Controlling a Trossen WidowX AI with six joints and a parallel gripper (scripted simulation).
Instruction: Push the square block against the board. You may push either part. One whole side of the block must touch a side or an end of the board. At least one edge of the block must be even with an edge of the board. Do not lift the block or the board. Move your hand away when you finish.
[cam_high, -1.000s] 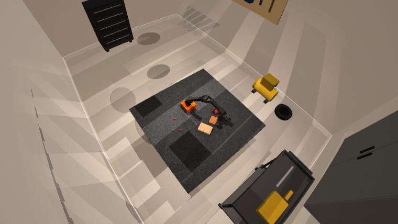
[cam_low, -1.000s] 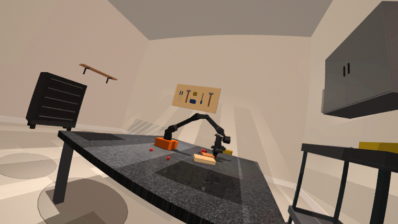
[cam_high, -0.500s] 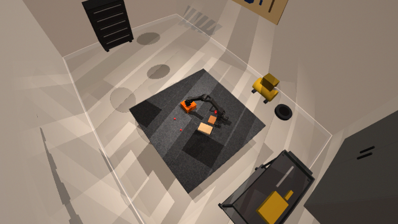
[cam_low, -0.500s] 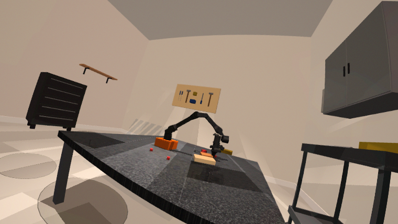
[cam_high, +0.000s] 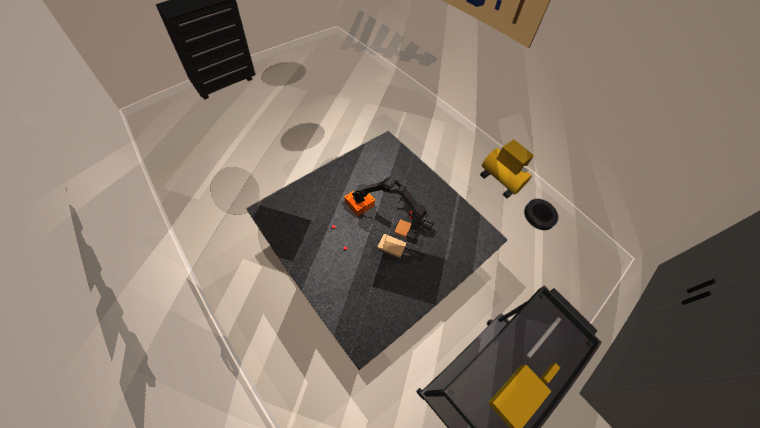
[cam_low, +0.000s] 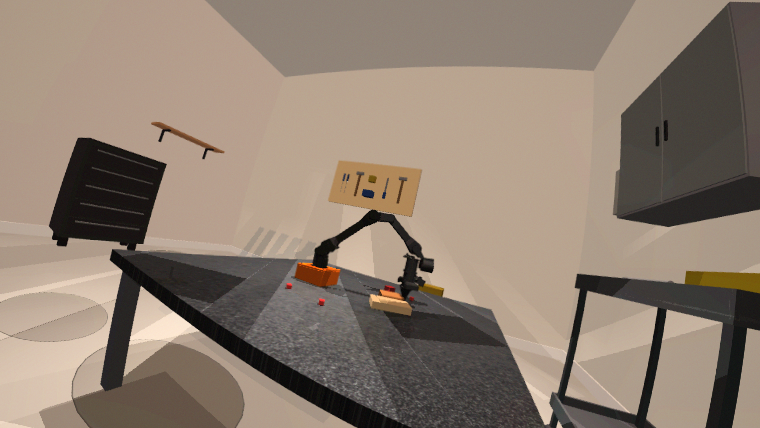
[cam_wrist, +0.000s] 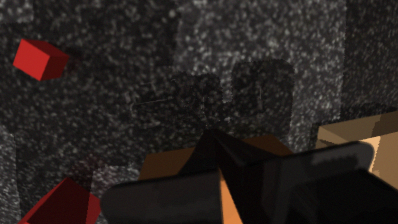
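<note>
Now: the red cube 11 cm behind my gripper tip, 8 cm to the left of it and 1 cm above it. The rest, counted from my gripper tip: tan board: 18 cm to the right, 1 cm above; then square block: 5 cm behind, 4 cm to the right, 1 cm above.
</note>
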